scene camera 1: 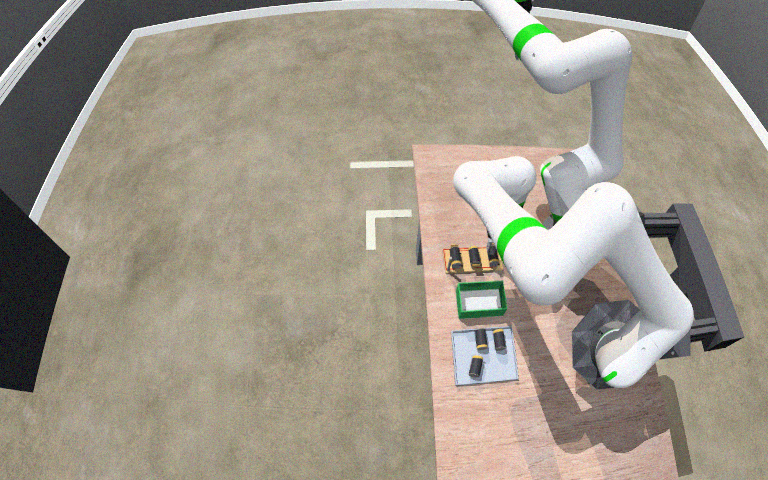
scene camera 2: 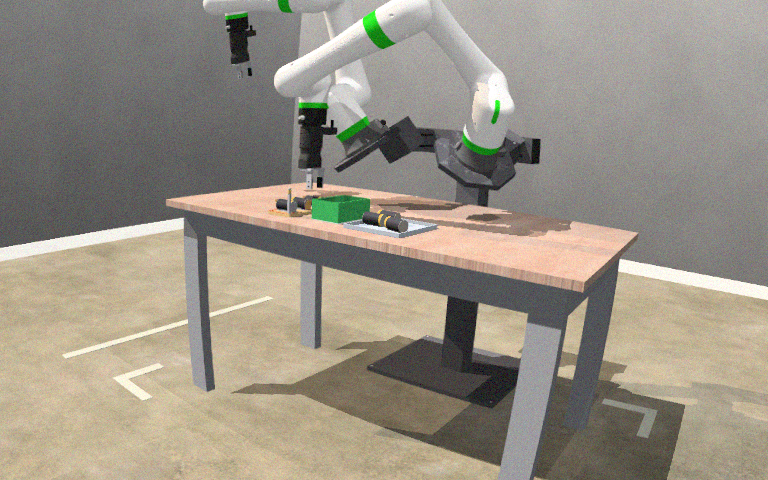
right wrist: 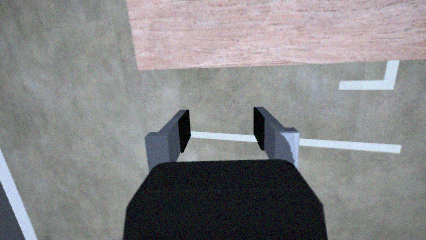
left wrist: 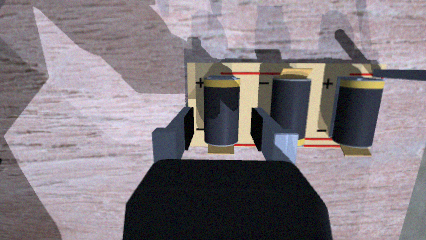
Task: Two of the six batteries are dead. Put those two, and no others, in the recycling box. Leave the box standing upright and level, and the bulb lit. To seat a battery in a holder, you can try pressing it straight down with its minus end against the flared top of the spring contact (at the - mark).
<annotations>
grey tray: scene camera 1; scene camera 2; not seen in the right wrist view (out of frame); not seen in the left wrist view (out of frame)
same spot on grey tray: (scene camera 2: 415,227) = (scene camera 1: 501,368)
</annotations>
